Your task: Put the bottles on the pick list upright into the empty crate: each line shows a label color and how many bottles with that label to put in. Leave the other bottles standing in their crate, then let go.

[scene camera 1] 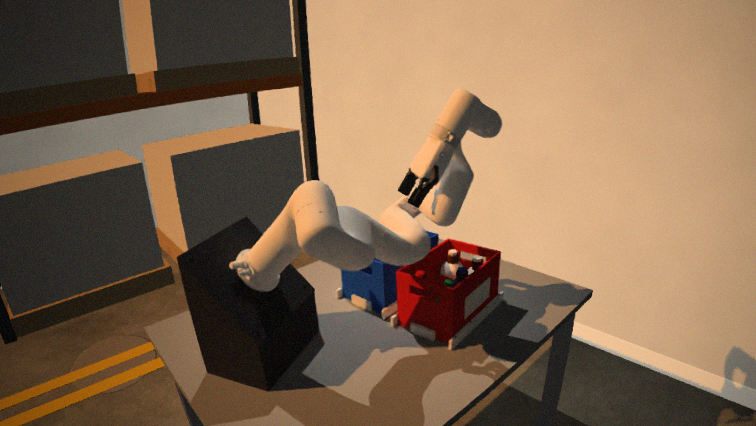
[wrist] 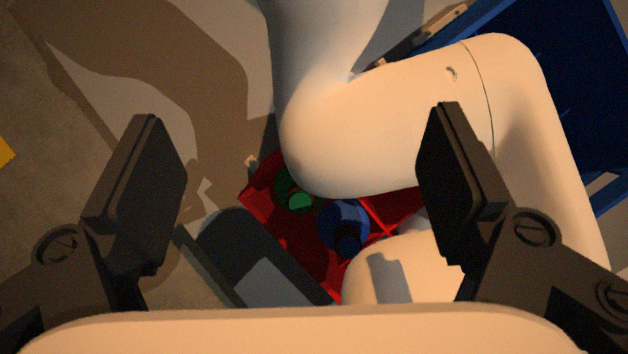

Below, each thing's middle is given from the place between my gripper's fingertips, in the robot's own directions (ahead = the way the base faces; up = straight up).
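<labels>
My gripper's 320 mm above the green-capped bottle (wrist: 292,197), and it's also 80 mm to the left of it and 70 mm short of it. Then there's the blue-capped bottle (wrist: 343,225), which is 320 mm below my hand, 150 mm ahead of it and 80 mm to the right of it.
</labels>
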